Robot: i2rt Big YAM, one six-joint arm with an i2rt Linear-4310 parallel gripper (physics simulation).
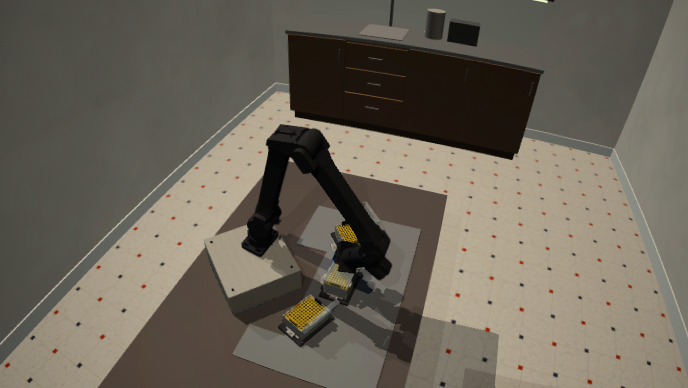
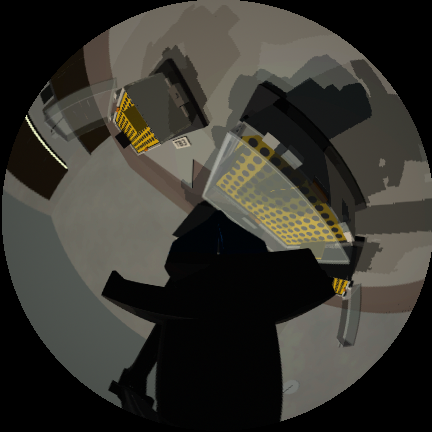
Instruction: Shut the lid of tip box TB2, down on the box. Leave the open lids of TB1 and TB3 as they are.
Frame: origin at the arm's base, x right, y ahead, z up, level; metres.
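Seen in the pictures: gripper, fingertip midpoint: (image 1: 333, 259) (image 2: 217, 215); arm's base, origin of the base link: (image 1: 260, 240).
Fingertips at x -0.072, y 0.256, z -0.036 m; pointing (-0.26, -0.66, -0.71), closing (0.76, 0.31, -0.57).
Note:
Pixels of each thing's top centre, then the offset from my fingertips to it. Level surfaces: height alone.
- Box TB2, middle of its top: (image 2: 260, 228) (image 1: 338, 269) dz -0.004, dx +0.032, dy +0.034 m
- Box TB3, middle of its top: (image 2: 131, 137) (image 1: 348, 232) dz -0.015, dx -0.163, dy -0.021 m
- Box TB1, middle of its top: (image 2: 322, 291) (image 1: 305, 309) dz -0.007, dx +0.229, dy +0.016 m
- brown surface, its level: dz -0.085 m
Box TB2 (image 1: 339, 281) (image 2: 320, 165) is the middle box, with yellow tips. Its clear lid (image 2: 280, 192) lies over the tips, down on the box or very near it; I cannot tell whether it is fully seated. My gripper (image 1: 345, 265) (image 2: 217, 215) is shut and empty, close above the lid's edge on the arm's side. Contact is hidden by its dark body. Box TB3 (image 1: 346, 233) (image 2: 162, 105) is the far box; its clear lid (image 1: 371, 213) (image 2: 80, 112) stands open. Box TB1 (image 1: 306, 314) (image 2: 341, 286) is the near box; its lid (image 1: 332, 306) (image 2: 350, 317) stands open.
The boxes stand in a row on grey mats (image 1: 320, 362) over a brown surface (image 1: 190, 340). The arm's pale pedestal (image 1: 267, 275) is left of the row. The forearm (image 1: 345, 192) passes above TB3. A dark cabinet (image 1: 320, 75) stands at the back.

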